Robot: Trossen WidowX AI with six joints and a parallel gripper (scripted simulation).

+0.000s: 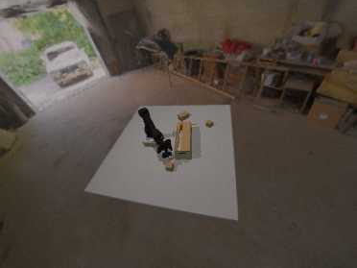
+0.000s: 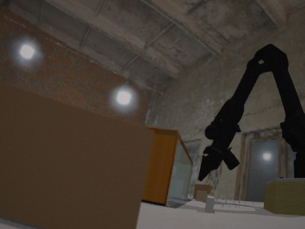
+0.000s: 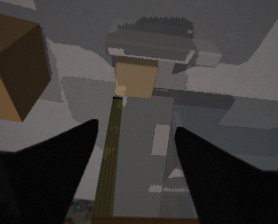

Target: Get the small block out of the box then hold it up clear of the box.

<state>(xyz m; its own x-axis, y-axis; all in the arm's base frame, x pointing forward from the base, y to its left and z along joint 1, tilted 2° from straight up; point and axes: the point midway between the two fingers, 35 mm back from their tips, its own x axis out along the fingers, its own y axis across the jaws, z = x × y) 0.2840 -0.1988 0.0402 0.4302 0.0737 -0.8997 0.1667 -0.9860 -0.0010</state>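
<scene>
My gripper tip is 1 cm past the tan block, 1 cm to the left of it and 5 cm above it. Also, from my gripper tip: clear-fronted box (4 cm ahead, 17 cm to the left, 1 cm below); then big brown block (2 cm behind, 59 cm to the left, 4 cm below); then brown cube (1 cm ahead, 12 cm to the right, 4 cm below).
</scene>
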